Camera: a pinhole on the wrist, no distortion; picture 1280 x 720 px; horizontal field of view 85.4 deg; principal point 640.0 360.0 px. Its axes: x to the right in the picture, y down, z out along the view. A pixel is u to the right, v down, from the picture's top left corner.
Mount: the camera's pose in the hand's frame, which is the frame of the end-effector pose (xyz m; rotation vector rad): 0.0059 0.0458 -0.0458 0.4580 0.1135 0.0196
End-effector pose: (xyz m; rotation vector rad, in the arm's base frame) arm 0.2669 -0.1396 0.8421 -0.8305 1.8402 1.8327
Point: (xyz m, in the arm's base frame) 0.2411 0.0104 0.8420
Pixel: 540 563
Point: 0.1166 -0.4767 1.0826
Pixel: behind the camera
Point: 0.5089 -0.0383 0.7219
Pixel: outside the picture
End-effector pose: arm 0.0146 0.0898 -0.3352 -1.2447 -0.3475 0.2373
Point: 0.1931 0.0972 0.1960
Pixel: outside the picture
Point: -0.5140 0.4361 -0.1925
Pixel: 92 606
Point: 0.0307 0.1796 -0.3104
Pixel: 790 455
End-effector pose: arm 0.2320 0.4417 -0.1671 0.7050 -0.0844 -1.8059
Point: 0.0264 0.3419 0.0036
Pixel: 660 433
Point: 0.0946 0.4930 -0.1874
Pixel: outside the picture
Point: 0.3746 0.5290 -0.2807
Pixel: behind the camera
